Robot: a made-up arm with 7 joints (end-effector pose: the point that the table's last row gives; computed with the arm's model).
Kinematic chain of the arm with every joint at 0, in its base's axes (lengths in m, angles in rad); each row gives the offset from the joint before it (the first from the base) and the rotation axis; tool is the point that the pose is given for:
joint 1: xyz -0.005 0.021 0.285 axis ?
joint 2: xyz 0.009 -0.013 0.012 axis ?
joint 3: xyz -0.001 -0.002 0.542 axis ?
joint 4: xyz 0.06 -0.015 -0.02 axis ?
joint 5: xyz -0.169 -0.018 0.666 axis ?
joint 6: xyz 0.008 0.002 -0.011 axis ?
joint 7: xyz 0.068 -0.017 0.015 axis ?
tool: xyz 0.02 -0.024 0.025
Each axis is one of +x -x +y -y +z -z.
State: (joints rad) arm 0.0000 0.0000 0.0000 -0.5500 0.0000 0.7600 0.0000
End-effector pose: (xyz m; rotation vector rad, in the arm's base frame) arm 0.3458 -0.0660 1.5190 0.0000 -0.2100 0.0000
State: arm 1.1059 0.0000 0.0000 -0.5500 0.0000 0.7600 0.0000
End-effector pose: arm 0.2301 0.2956 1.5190 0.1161 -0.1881 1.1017
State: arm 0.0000 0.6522 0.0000 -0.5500 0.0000 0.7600 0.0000
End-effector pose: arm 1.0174 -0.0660 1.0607 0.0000 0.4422 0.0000
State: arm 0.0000 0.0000 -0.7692 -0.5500 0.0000 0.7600 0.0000
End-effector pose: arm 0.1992 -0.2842 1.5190 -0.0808 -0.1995 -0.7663
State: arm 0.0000 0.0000 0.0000 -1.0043 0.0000 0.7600 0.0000
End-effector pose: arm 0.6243 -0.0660 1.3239 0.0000 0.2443 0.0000
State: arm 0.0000 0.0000 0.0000 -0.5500 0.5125 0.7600 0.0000
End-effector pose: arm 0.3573 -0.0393 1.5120 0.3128 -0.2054 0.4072
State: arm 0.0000 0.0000 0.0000 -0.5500 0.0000 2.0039 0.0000
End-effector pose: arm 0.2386 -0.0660 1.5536 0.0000 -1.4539 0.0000
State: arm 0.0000 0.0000 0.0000 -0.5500 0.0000 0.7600 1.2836
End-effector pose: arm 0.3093 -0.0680 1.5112 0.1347 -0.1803 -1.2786
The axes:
joint 1: +z
joint 2: +y
joint 3: +z
joint 4: -y
joint 5: +z
joint 6: -y
joint 7: -z

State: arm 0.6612 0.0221 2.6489 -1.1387 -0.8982 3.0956 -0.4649
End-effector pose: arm -0.4802 -0.0796 1.3126 -1.7780 1.2301 -1.0428
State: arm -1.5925 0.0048 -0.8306 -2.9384 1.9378 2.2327 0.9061
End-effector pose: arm -0.2941 -0.1275 0.1745 -0.9812 0.3414 1.0143
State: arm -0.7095 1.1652 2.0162 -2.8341 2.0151 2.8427 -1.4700
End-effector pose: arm 0.1948 0.3489 0.3293 1.5531 0.4902 0.4589
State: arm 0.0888 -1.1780 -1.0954 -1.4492 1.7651 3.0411 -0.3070
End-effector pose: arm -0.5209 -0.6868 0.7575 -1.4352 1.9952 1.1950
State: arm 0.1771 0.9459 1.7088 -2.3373 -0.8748 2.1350 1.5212
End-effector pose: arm 0.0138 0.7185 0.4910 0.1654 0.2177 0.8760
